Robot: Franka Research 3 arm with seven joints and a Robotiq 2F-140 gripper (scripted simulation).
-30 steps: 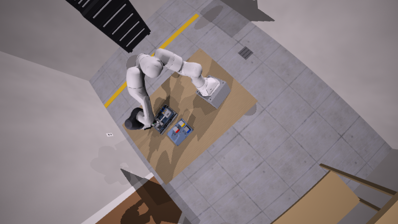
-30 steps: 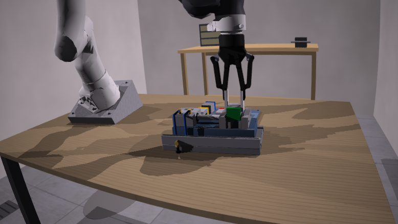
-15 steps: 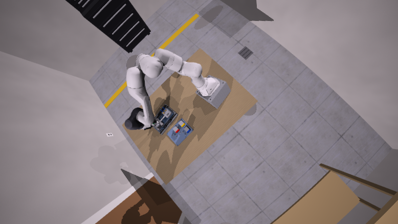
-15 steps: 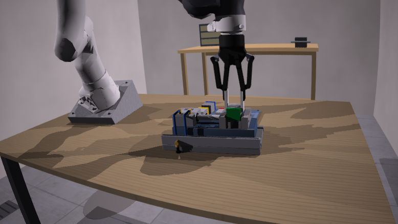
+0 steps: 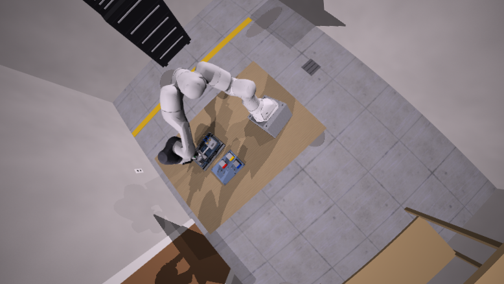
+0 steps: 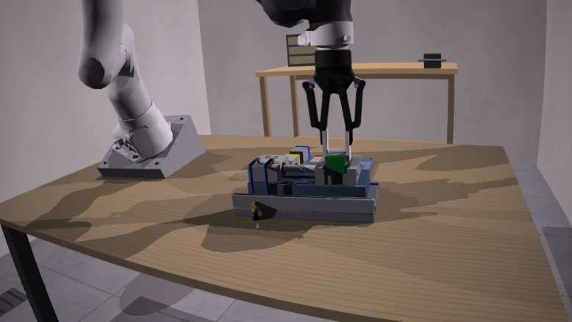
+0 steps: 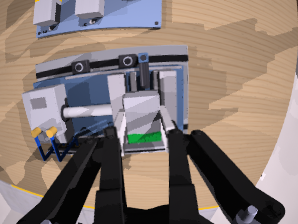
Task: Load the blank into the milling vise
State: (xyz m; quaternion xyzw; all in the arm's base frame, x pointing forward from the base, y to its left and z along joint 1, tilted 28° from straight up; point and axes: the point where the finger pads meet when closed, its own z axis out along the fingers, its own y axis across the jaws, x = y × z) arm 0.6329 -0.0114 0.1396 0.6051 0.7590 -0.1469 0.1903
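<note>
The green-ended blank lies 40 mm below my hand. Round my hand: work stop rod 50 mm to the left, 40 mm below; fixed jaw 30 mm ahead, 10 mm to the left, 60 mm below; milling vise 60 mm behind, 10 mm to the right, 90 mm below.
</note>
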